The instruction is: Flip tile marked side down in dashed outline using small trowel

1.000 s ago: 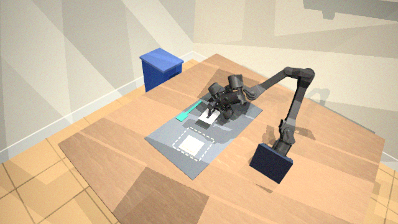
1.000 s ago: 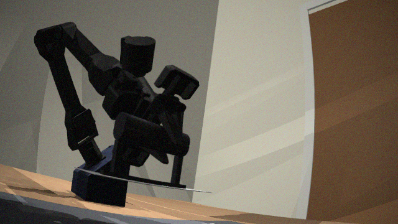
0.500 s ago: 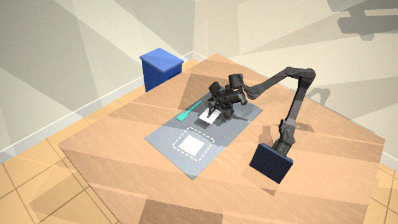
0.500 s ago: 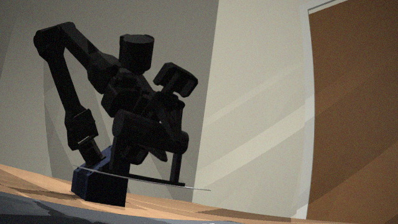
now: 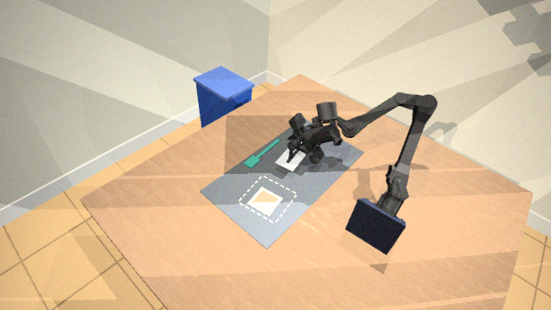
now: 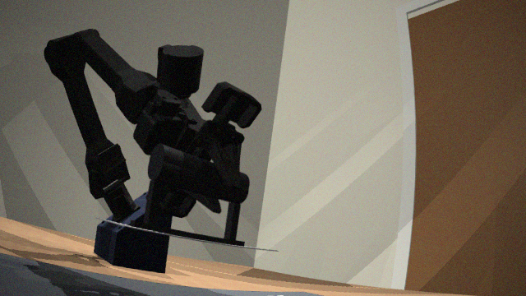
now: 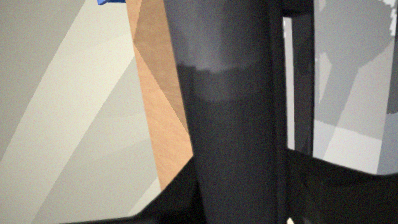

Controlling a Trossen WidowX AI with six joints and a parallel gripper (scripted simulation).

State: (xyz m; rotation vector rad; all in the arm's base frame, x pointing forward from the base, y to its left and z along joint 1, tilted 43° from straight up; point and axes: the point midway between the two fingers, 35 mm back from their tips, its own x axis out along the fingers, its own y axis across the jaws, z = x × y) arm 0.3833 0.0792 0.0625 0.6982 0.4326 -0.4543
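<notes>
The small trowel lies 2 cm behind my gripper tip and 1 cm below it. Also, from my gripper tip: white tile (19 cm to the left, 13 cm below, 7 cm behind); then grey mat (15 cm below, 2 cm behind, 1 cm to the left); then teal flat tool (13 cm below, 12 cm ahead, 4 cm to the left).
</notes>
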